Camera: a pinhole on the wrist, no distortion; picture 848 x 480 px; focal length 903.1 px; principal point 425.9 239.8 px. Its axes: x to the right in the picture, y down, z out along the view. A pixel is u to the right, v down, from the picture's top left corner.
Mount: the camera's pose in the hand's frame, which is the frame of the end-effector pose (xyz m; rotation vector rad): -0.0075 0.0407 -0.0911 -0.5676 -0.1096 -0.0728
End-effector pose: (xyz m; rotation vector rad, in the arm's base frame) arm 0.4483 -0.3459 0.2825 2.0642 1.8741 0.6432
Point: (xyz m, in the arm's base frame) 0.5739 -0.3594 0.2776
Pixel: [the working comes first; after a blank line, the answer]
In the camera's frame: 0.0178 -0.0269 0.1675

521.7 94.5
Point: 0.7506 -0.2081 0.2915
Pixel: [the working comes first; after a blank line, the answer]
In the camera's frame: 0.1841 0.0603 0.3055

outside the picture
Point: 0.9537 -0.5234 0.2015
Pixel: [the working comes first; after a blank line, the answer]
In the camera's frame: -0.1131 0.0915 0.5493

239.9 390.2
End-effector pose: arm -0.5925 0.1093 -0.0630 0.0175 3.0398 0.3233
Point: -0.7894 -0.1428 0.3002
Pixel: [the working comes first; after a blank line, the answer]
In the camera's frame: 0.1341 0.0159 -0.4064

behind the camera
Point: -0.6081 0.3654 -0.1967
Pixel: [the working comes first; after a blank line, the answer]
In the camera's frame: 0.0658 0.0109 0.3239

609.4 270.1
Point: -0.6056 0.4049 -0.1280
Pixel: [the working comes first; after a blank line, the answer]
In the camera's frame: 0.0492 0.0859 0.3042

outside the picture
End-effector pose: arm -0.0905 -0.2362 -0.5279 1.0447 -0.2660 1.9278
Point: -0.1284 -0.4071 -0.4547
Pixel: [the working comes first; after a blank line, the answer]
In the camera's frame: -0.0103 -0.0280 0.2330

385.9 131.4
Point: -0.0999 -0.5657 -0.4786
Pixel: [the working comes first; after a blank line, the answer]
In the camera's frame: -0.1225 -0.0338 0.3510

110.7 152.9
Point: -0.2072 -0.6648 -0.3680
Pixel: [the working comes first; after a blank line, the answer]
In the camera's frame: -0.0729 0.0766 0.4885

291.2 381.5
